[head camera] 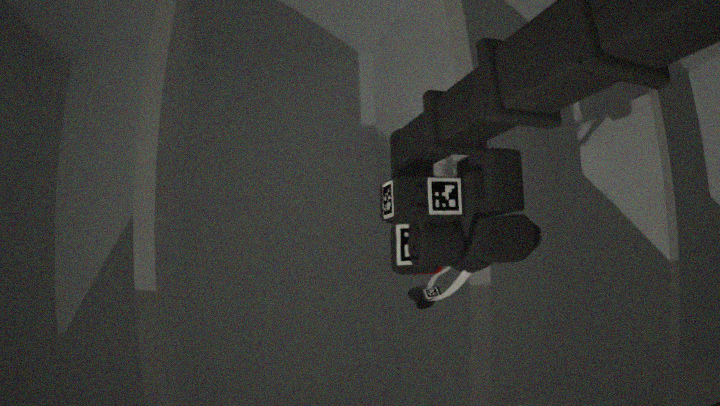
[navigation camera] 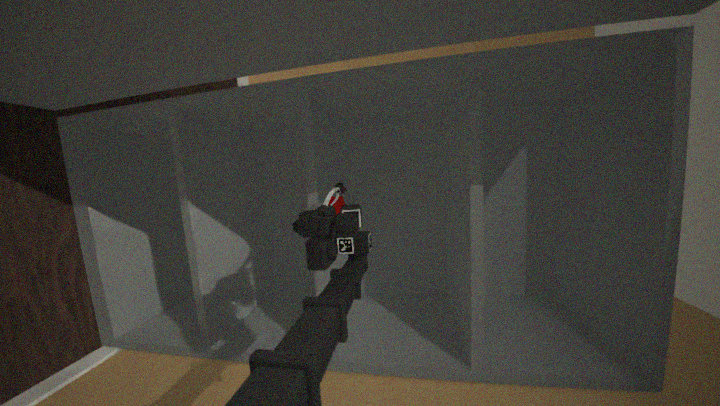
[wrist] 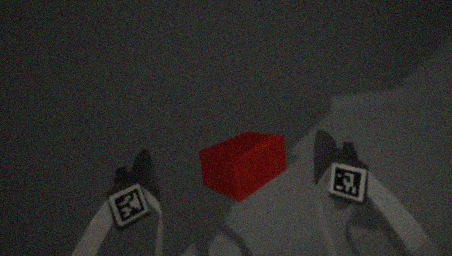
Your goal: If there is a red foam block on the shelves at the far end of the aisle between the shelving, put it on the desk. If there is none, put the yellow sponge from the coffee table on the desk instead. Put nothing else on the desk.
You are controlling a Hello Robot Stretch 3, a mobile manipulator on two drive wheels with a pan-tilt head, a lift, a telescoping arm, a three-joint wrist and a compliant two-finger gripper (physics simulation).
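Frame: origin at the robot's base, x ahead, y left, z up, level; centimetres.
Seen in the pictures: gripper, fingertip midpoint: [wrist: 233, 158].
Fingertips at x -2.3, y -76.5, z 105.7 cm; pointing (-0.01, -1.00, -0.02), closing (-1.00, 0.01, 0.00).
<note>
A point is followed by its place in that frame.
A red foam block [wrist: 243, 167] @(x -3.2, y -81.2, z 102.6 cm) sits inside the grey shelving [head camera: 145, 201] @(x -8.2, y -73.4, z 143.0 cm) [navigation camera: 476, 282] @(x -23.5, y -74.1, z 143.0 cm). In the wrist view it appears between the two fingertips, with a gap on each side. My gripper [wrist: 233, 158] @(x -2.3, y -76.5, z 105.7 cm) is open and the fingers do not touch the block. In the navigation view part of the red block [navigation camera: 336, 203] @(x -0.5, y -82.6, z 102.0 cm) shows beside a finger. In the head view a thin red edge of the block [head camera: 434, 270] shows below the wrist, which hides the rest. One finger is hidden there too. The desk, the coffee table and the yellow sponge do not show.
Grey upright panels divide the shelving on both sides of the gripper. My dark arm [navigation camera: 315, 322] @(x -8.5, y -26.4, z 115.2 cm) reaches in from the front. A tan strip [navigation camera: 418, 54] @(x 90.9, y -181.6, z 137.5 cm) runs along the shelving's top edge. A dark brown surface [navigation camera: 40, 262] @(x -14.9, y -61.9, z 0.1 cm) stands left, a pale wall [navigation camera: 705, 166] @(x 4.9, y -121.7, z 243.8 cm) right.
</note>
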